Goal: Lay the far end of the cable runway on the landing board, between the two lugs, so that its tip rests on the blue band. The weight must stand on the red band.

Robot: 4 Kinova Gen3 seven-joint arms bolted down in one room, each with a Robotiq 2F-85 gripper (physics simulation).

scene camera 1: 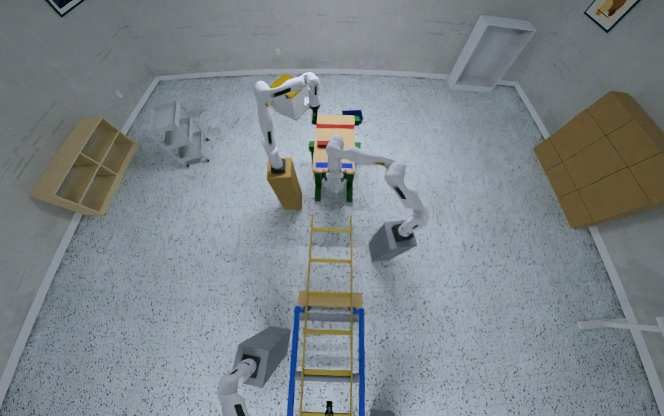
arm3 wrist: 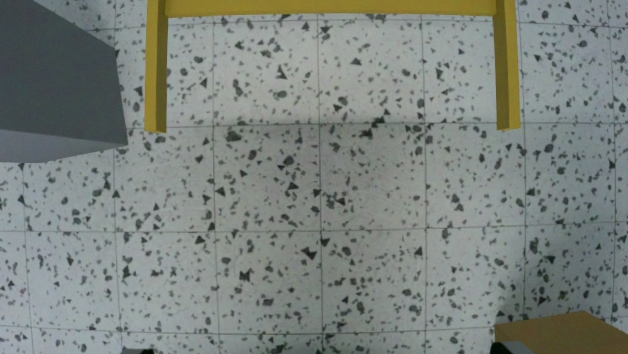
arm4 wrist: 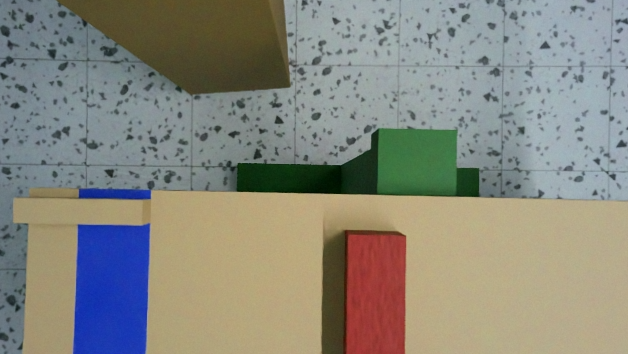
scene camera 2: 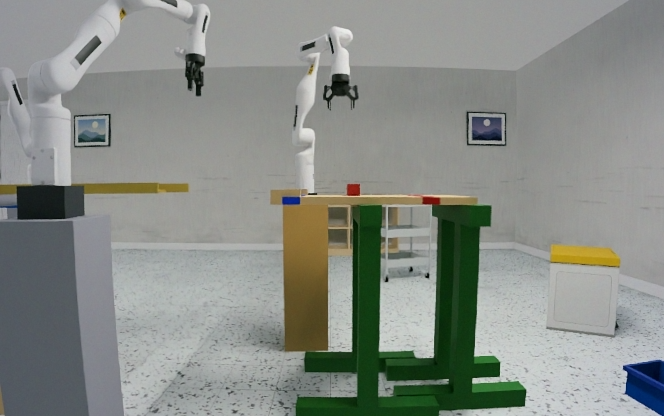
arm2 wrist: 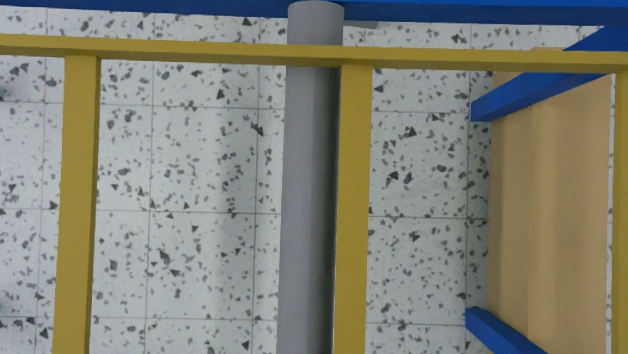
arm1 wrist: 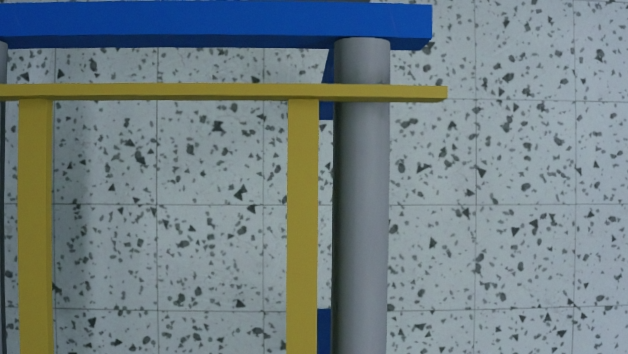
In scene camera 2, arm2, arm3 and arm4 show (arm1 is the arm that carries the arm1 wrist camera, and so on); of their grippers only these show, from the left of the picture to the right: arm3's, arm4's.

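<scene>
The yellow runway [arm1 wrist: 302, 225] [arm2 wrist: 75, 200] [arm3 wrist: 330, 6] [scene camera 1: 331, 261] [scene camera 2: 135, 189] lies on the blue frame; its far end is apart from the landing board [arm4 wrist: 235, 275] [scene camera 1: 330, 134] [scene camera 2: 390, 200]. The red weight [arm4 wrist: 375, 295] [scene camera 1: 322, 144] [scene camera 2: 353, 189] stands between the blue band [arm4 wrist: 112, 290] [scene camera 1: 321, 165] [scene camera 2: 291, 200] and the red band [scene camera 1: 335, 126] [scene camera 2: 431, 200]. A lug [arm4 wrist: 80, 211] crosses the blue band's edge. Arm3's gripper [arm3 wrist: 321, 350] [scene camera 2: 195, 92] is open and empty, beyond the runway's end. Arm4's gripper [scene camera 2: 341, 106] is open and empty above the board. Arm1's and arm2's fingers are hidden in their wrist views.
The blue frame [arm1 wrist: 215, 22] [scene camera 1: 362, 360] has grey crossbars [arm1 wrist: 362, 200] [arm2 wrist: 310, 200]. A tan beam [arm2 wrist: 550, 200] [scene camera 1: 360, 300] lies below the runway. Green trestles [scene camera 1: 318, 187] [scene camera 2: 368, 300] carry the board. A tan pedestal [scene camera 1: 287, 190] [scene camera 2: 306, 280] and grey pedestal [scene camera 1: 385, 245] [scene camera 2: 40, 300] stand nearby.
</scene>
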